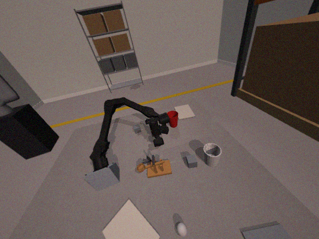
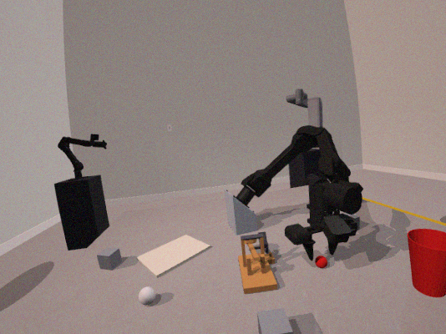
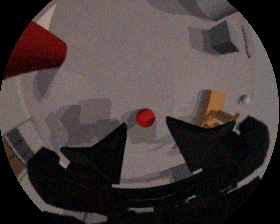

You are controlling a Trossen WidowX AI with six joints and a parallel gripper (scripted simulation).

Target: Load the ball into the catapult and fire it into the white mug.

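My gripper tip is 10 mm above the red ball. From my gripper tip the other things lie so: orange wooden catapult 90 mm behind, 140 mm to the right, 20 mm above; then red cup 180 mm ahead, 150 mm to the left; then white mug 250 mm ahead, 240 mm to the right.
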